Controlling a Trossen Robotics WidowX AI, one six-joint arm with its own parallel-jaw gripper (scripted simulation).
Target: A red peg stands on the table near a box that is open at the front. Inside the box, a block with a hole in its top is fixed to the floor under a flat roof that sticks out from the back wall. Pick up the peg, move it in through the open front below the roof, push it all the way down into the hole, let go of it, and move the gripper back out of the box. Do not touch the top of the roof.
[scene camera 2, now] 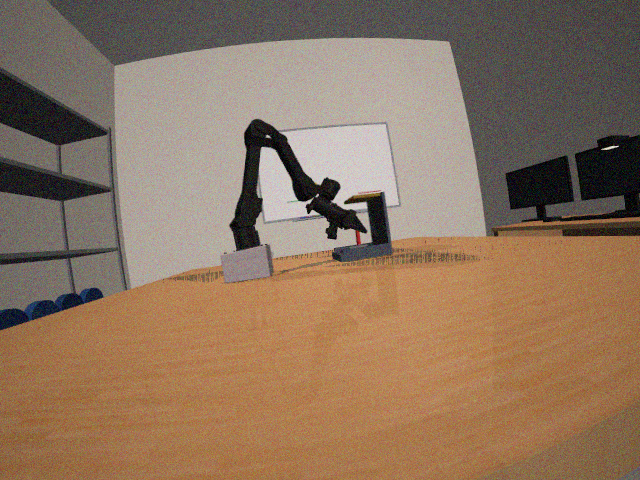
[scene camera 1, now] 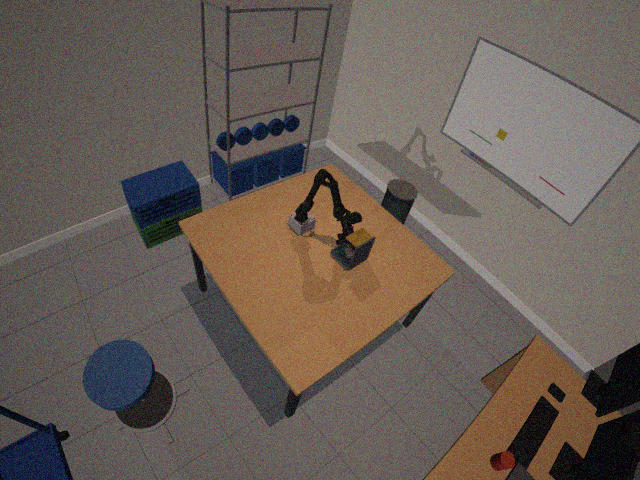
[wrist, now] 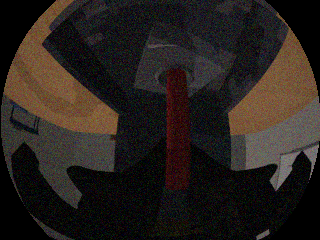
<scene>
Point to a box back wall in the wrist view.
At 139, 129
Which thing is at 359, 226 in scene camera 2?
The gripper.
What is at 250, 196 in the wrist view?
The gripper.
</scene>
